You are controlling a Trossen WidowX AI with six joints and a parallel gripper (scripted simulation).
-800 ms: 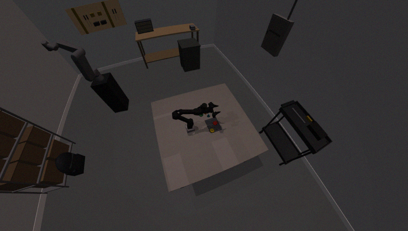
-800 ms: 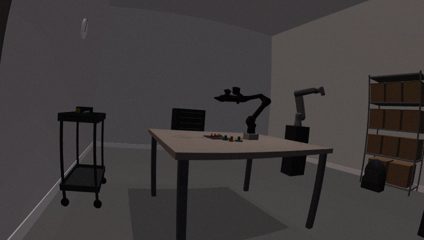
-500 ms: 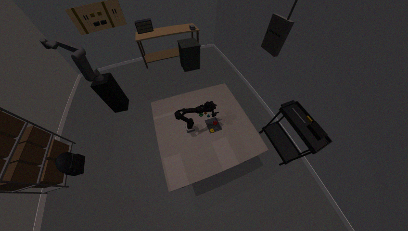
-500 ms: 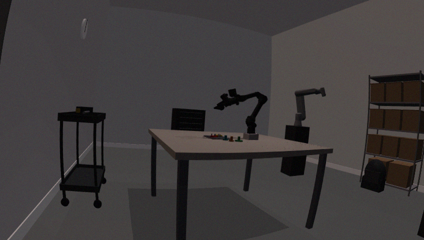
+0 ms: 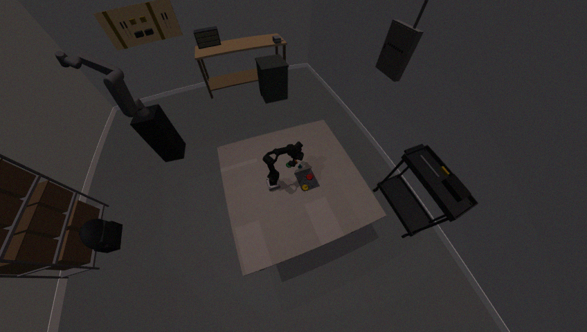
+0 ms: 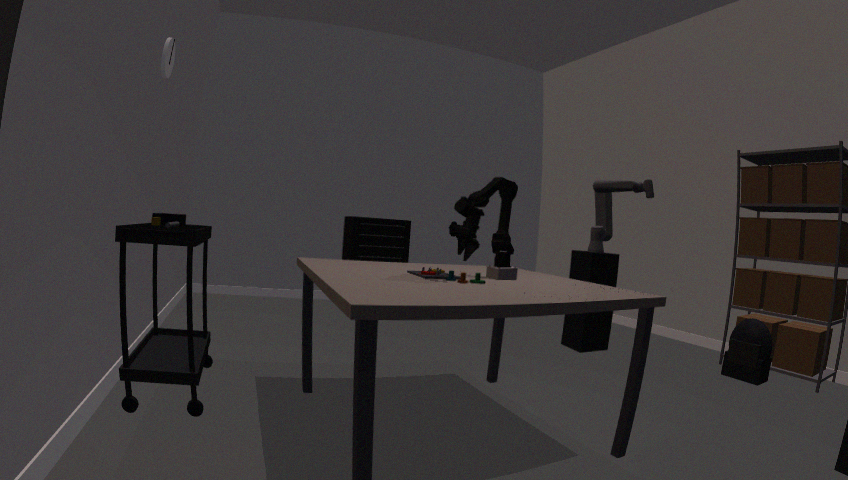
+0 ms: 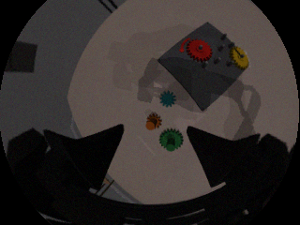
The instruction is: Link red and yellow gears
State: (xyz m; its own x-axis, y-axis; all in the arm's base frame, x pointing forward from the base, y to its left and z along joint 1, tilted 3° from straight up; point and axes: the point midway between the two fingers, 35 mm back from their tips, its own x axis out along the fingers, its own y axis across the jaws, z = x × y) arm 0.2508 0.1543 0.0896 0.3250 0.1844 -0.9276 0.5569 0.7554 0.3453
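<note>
The green gear lies 80 mm below my gripper tip, 70 mm behind it and 20 mm to the left of it. Round my gripper tip: teal gear 80 mm below, 30 mm to the right, 30 mm ahead; then orange gear 80 mm below, 30 mm to the left; then red gear 170 mm to the right, 80 mm below, 80 mm ahead.
</note>
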